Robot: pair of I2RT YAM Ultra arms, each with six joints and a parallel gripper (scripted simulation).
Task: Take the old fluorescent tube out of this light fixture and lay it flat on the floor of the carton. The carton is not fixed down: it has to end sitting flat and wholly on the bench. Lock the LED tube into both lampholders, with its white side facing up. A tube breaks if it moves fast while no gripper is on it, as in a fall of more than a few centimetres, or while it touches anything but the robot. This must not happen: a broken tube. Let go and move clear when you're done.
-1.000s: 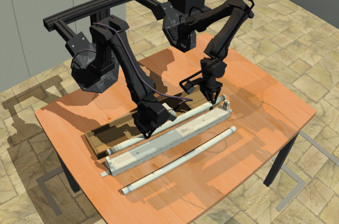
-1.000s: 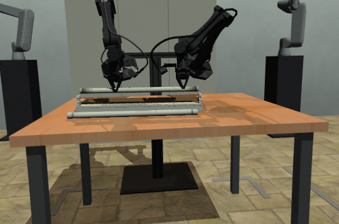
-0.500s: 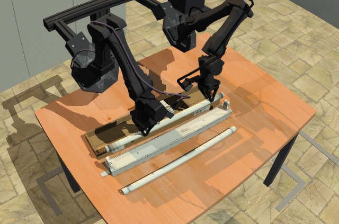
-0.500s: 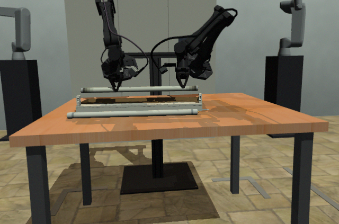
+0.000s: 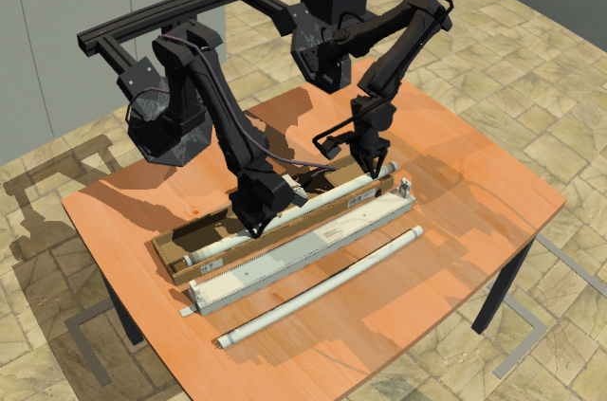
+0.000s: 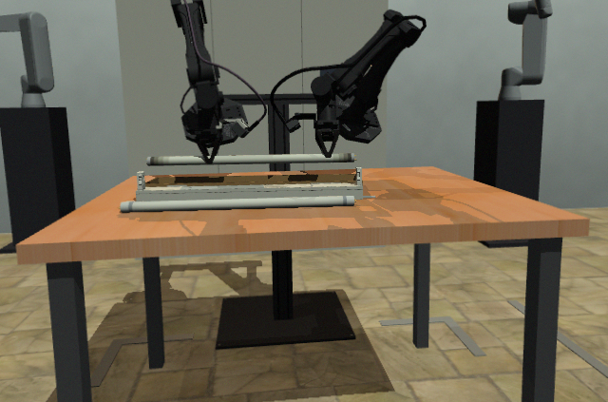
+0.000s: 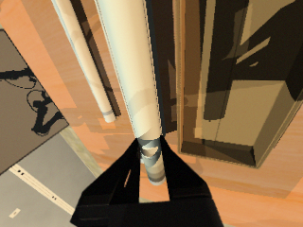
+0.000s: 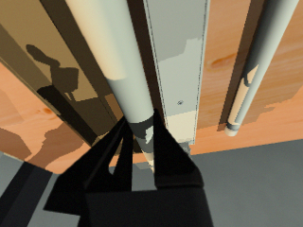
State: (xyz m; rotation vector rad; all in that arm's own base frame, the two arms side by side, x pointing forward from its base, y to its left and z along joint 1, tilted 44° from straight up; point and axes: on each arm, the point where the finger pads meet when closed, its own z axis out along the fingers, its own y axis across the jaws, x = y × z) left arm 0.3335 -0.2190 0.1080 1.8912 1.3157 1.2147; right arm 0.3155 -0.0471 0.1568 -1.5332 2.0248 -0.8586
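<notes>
My right hand is 110 mm to the right of the light fixture, 60 mm short of it and 50 mm above it.
</notes>
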